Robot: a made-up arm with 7 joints. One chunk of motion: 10 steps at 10 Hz.
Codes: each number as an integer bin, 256 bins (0 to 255) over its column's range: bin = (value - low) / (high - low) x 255, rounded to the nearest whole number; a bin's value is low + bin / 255 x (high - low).
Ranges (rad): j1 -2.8..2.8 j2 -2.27..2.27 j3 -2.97..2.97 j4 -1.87..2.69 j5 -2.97..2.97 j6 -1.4..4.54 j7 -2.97..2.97
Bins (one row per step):
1: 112 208 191 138 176 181 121
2: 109 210 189 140 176 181 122
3: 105 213 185 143 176 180 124
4: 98 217 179 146 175 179 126
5: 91 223 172 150 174 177 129
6: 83 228 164 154 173 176 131
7: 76 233 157 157 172 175 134
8: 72 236 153 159 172 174 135
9: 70 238 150 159 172 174 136
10: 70 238 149 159 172 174 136
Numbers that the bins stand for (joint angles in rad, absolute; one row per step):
1: -0.3404 1.4332 1.4792 0.5978 1.1298 2.8162 -0.1514
2: -0.4063 1.4688 1.4326 0.6335 1.1298 2.8162 -0.1281
3: -0.4941 1.5222 1.3394 0.6872 1.1298 2.7929 -0.0815
4: -0.6478 1.5935 1.1996 0.7408 1.1065 2.7696 -0.0349
5: -0.8016 1.7003 1.0366 0.8124 1.0832 2.7231 0.0349
6: -0.9773 1.7893 0.8502 0.8839 1.0599 2.6998 0.0815
7: -1.1310 1.8783 0.6872 0.9375 1.0366 2.6765 0.1514
8: -1.2188 1.9317 0.5940 0.9733 1.0366 2.6532 0.1747
9: -1.2627 1.9673 0.5241 0.9733 1.0366 2.6532 0.1980
10: -1.2627 1.9673 0.5008 0.9733 1.0366 2.6532 0.1980

